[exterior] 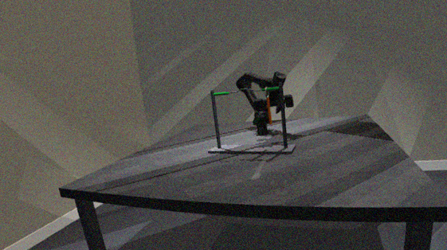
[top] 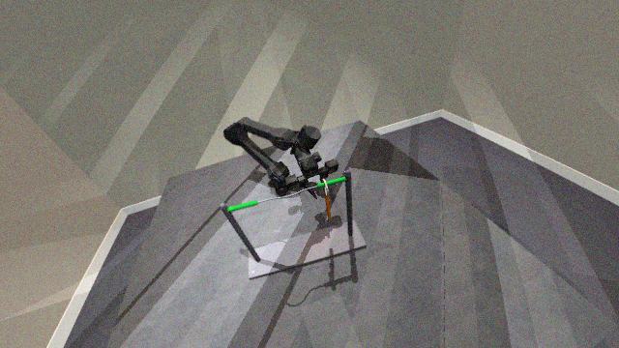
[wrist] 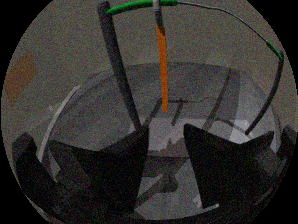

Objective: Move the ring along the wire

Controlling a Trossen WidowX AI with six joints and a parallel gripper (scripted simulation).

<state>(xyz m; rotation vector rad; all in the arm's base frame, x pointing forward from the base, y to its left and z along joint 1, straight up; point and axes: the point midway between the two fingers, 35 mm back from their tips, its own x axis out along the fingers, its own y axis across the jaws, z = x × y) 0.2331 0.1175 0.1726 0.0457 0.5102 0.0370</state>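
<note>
The ring with orange handle lies 7 cm ahead of my gripper tip and 6 cm above it.
</note>
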